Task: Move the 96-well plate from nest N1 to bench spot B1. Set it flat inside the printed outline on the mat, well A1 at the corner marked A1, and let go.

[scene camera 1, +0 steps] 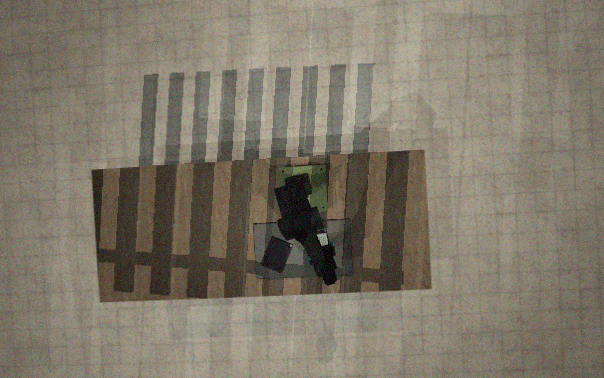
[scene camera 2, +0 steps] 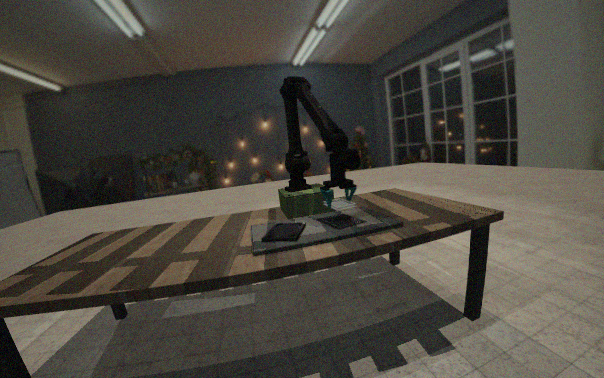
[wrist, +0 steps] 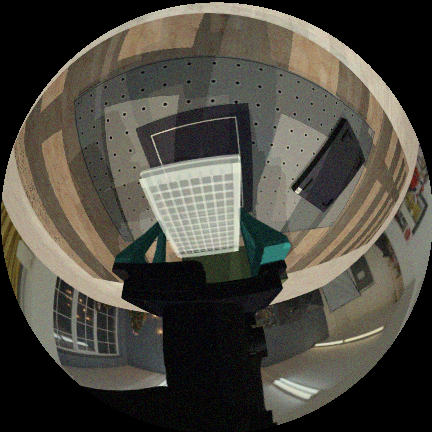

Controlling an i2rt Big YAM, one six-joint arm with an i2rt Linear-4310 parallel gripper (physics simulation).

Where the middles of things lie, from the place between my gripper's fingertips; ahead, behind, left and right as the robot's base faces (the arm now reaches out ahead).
I see my gripper 1 cm below the white well plate [wrist: 196,202].
